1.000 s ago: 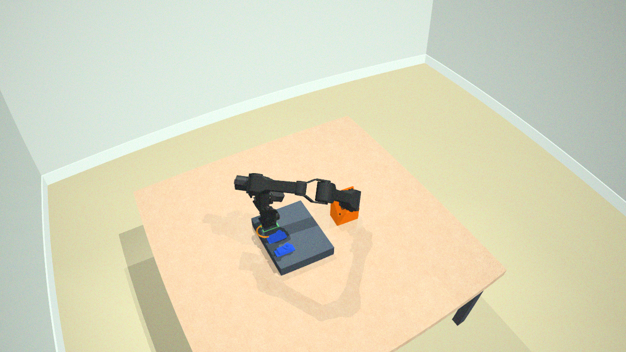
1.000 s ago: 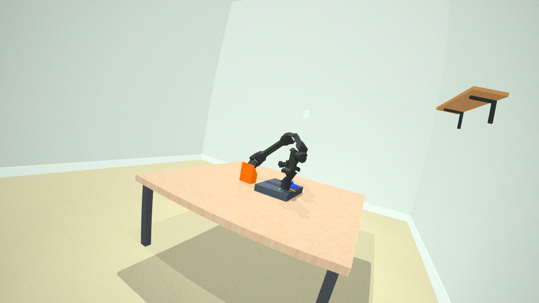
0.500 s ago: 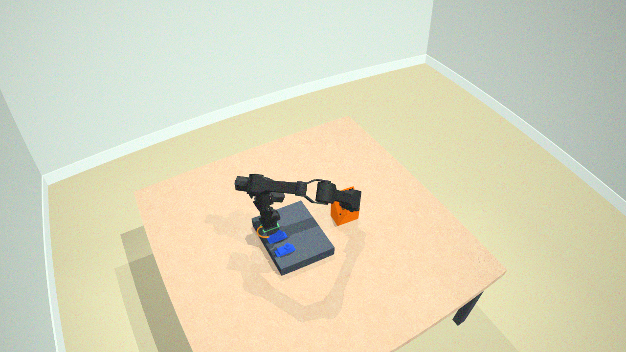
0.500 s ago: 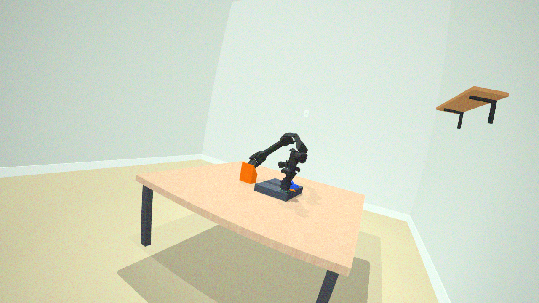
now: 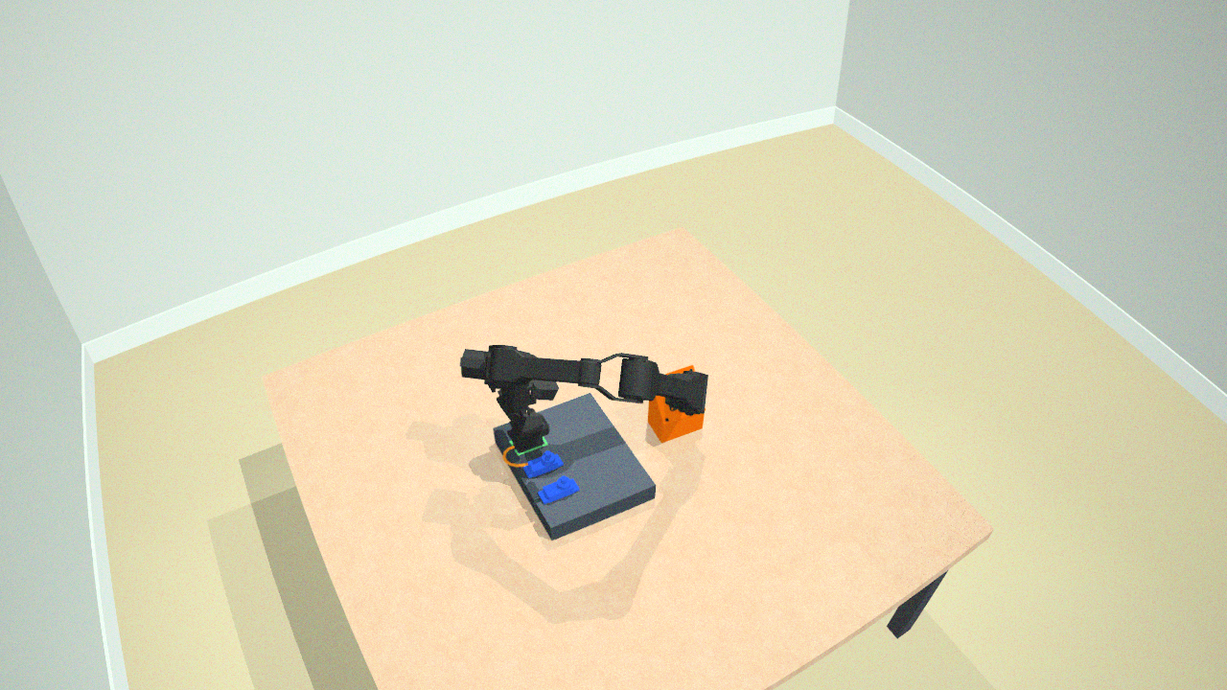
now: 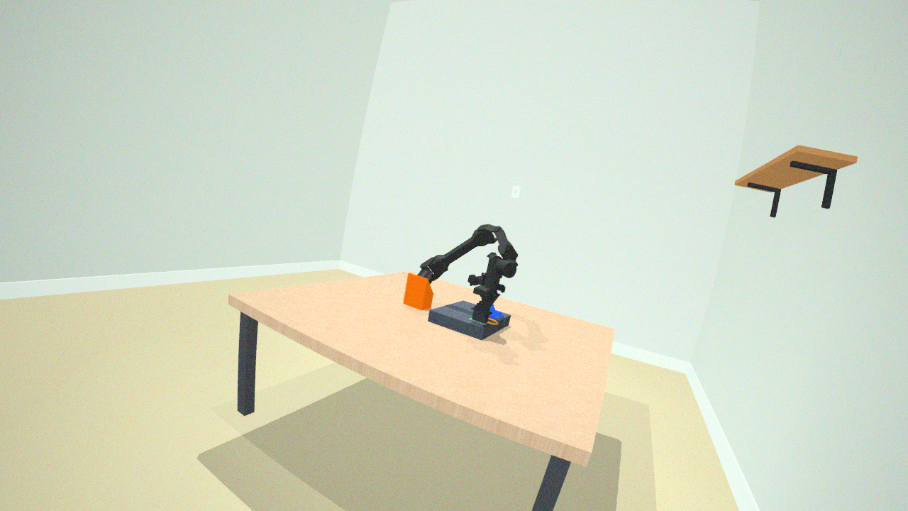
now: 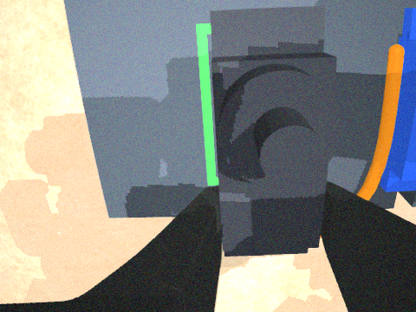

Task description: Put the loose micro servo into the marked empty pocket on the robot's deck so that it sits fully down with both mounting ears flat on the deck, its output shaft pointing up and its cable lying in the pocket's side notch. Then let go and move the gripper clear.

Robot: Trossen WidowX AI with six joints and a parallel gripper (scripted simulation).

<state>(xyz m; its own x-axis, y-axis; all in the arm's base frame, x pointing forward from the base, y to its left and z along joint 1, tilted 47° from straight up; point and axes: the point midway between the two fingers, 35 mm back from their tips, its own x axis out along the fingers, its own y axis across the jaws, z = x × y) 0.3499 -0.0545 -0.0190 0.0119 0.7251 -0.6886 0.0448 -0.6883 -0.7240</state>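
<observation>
The deck is 13 cm behind my gripper tip, 7 cm to the left of it and 7 cm below it.
</observation>
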